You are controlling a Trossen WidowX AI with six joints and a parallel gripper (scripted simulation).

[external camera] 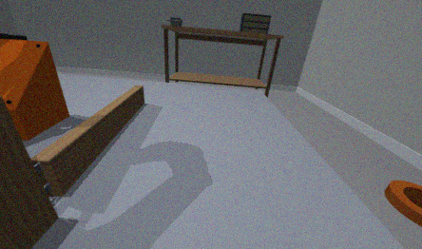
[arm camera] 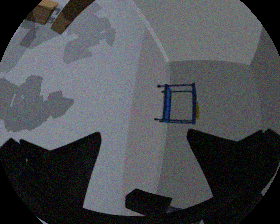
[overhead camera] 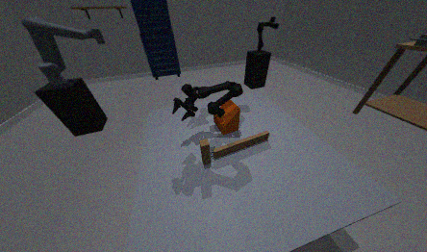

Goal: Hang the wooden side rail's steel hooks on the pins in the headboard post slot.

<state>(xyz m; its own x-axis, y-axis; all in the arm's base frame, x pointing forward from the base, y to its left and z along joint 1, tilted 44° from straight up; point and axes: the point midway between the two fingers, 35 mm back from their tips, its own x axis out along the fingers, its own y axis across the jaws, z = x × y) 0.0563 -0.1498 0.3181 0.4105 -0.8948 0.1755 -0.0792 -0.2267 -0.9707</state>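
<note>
The headboard post is 240 mm ahead of my gripper tip, 140 mm below it and 120 mm to the left of it.
</note>
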